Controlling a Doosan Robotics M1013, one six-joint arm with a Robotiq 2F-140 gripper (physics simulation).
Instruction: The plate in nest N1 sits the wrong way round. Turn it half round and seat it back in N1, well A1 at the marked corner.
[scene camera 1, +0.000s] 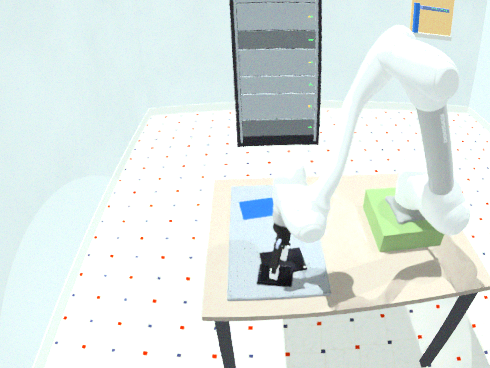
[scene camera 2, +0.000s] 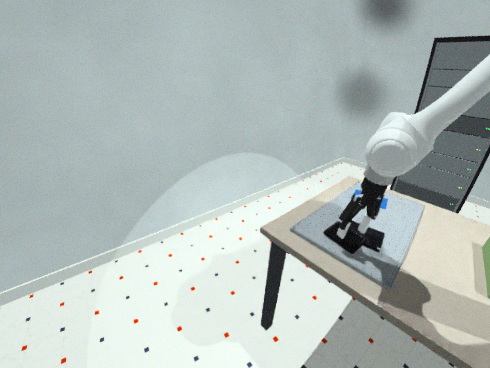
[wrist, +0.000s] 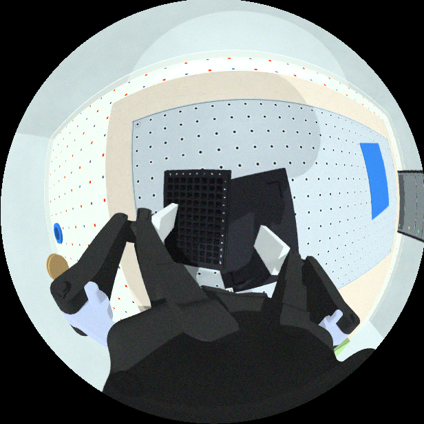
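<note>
A black plate with a grid of square wells (scene camera 1: 285, 279) (scene camera 2: 352, 243) (wrist: 200, 195) lies on the perforated grey-blue board, with pale dots along two edges. A flat black piece (scene camera 1: 297, 257) (scene camera 2: 375, 240) (wrist: 286, 215) lies beside it, angled to it; I cannot tell which part is nest N1 or where well A1 is. My gripper (scene camera 1: 279, 263) (scene camera 2: 353, 229) (wrist: 217, 226) is open, pointing down over both. In the wrist view its left white pad overlaps the plate's left edge, while its right pad is over the angled black piece, apart from the plate. Contact is unclear.
The board (scene camera 1: 247, 242) (scene camera 2: 410, 220) (wrist: 175, 142) lies on the wooden table (scene camera 1: 216, 280). A blue rectangle (scene camera 1: 256, 209) (wrist: 376, 182) is at the board's far end. The arm's base stands on a green block (scene camera 1: 407, 241). A server rack (scene camera 1: 233, 75) stands behind the table.
</note>
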